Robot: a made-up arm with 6 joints. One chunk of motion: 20 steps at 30 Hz.
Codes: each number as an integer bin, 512 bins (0 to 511) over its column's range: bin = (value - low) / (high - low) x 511, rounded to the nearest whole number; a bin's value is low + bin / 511 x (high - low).
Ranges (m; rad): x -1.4..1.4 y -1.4..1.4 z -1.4..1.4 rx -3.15..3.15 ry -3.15..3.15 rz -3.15..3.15
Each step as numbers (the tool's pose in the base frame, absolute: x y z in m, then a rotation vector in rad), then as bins.
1 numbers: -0.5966 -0.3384 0.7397 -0.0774 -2.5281 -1.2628
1 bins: 147 194 390 249 50 153
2 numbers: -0.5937 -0.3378 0.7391 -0.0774 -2.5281 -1.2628
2 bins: 147 194 390 249 50 153
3 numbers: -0.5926 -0.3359 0.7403 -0.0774 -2.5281 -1.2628
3 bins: 147 194 391 249 50 153
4 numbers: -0.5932 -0.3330 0.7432 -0.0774 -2.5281 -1.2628
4 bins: 147 195 391 249 50 153
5 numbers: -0.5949 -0.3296 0.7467 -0.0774 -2.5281 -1.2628
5 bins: 147 195 392 249 50 153
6 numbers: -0.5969 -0.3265 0.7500 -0.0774 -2.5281 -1.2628
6 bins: 147 196 392 249 50 153
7 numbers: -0.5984 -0.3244 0.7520 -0.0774 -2.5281 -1.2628
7 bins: 146 196 393 249 50 153
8 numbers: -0.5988 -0.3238 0.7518 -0.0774 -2.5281 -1.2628
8 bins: 146 196 393 249 50 153
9 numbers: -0.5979 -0.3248 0.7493 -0.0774 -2.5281 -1.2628
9 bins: 146 196 392 249 50 153
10 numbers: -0.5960 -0.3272 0.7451 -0.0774 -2.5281 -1.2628
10 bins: 147 196 391 249 50 153
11 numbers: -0.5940 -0.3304 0.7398 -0.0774 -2.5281 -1.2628
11 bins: 147 195 391 249 50 153
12 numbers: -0.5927 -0.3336 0.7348 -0.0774 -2.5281 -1.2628
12 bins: 147 195 390 249 50 153
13 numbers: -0.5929 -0.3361 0.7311 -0.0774 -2.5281 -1.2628
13 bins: 147 194 389 249 50 153
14 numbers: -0.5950 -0.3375 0.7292 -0.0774 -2.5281 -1.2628
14 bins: 147 194 389 249 50 153
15 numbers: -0.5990 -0.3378 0.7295 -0.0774 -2.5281 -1.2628
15 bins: 146 194 389 249 50 153
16 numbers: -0.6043 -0.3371 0.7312 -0.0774 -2.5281 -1.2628
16 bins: 145 194 389 249 50 153
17 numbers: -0.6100 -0.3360 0.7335 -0.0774 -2.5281 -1.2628
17 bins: 144 194 389 249 50 153
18 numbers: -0.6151 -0.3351 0.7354 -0.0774 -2.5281 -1.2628
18 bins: 143 194 390 249 50 153
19 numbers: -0.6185 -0.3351 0.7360 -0.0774 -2.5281 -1.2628
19 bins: 143 194 390 249 50 153
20 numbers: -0.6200 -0.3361 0.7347 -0.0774 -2.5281 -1.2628
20 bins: 142 194 390 249 50 153
